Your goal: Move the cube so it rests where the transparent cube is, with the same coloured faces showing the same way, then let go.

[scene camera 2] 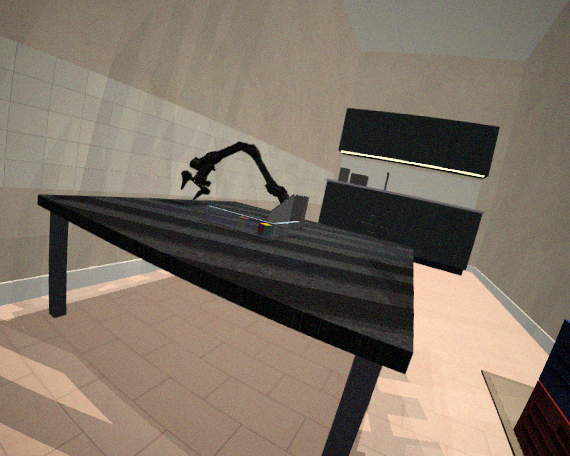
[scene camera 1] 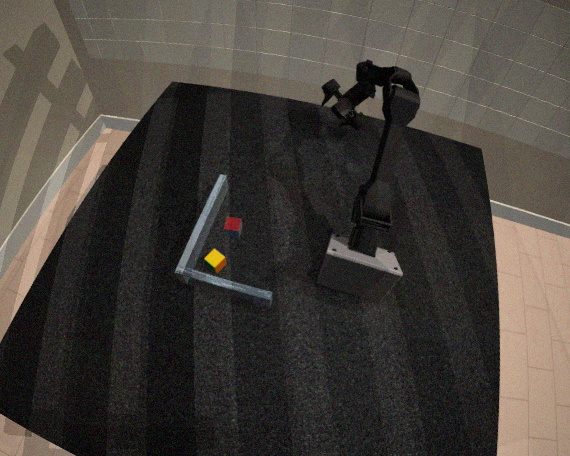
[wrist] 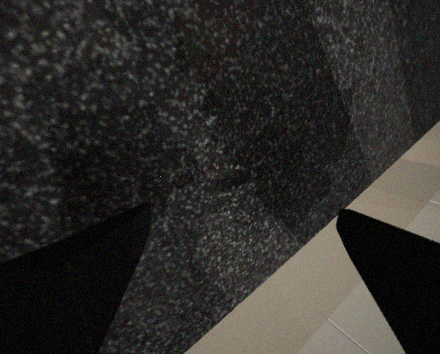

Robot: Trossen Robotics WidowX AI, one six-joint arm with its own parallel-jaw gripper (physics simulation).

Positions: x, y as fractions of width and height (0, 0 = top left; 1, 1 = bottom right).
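Scene:
There is an L-shaped rail (scene camera 2: 0.48, 0.51) here, and it is 0.98 m from the lens.

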